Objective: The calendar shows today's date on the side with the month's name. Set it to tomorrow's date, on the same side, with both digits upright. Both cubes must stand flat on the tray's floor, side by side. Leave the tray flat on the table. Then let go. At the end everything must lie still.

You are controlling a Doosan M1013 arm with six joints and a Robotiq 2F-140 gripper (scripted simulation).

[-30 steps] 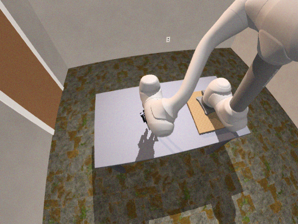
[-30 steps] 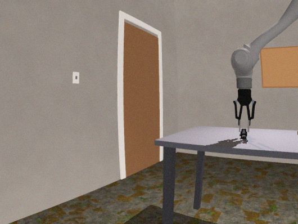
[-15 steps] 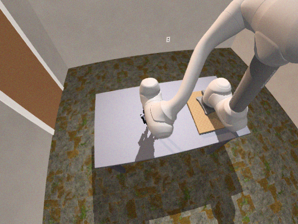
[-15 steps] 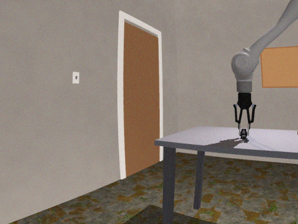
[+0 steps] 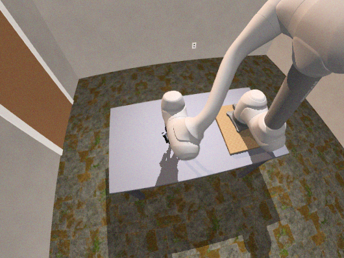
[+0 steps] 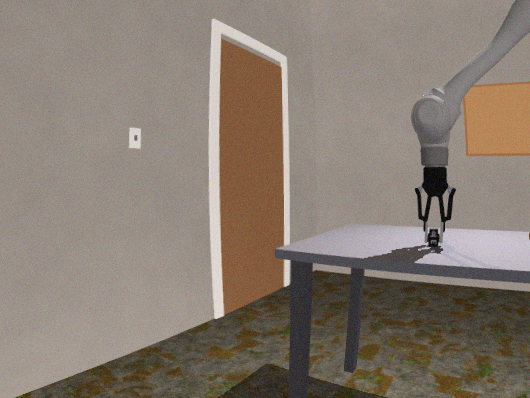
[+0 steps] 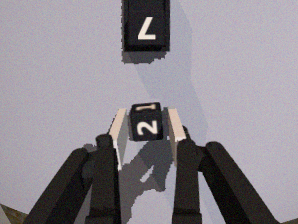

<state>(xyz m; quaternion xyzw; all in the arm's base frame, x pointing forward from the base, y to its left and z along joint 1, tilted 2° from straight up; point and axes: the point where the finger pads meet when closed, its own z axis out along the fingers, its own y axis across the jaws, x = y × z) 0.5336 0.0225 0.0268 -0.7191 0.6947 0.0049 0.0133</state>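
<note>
My gripper is now 30 mm above the dark cube.
</note>
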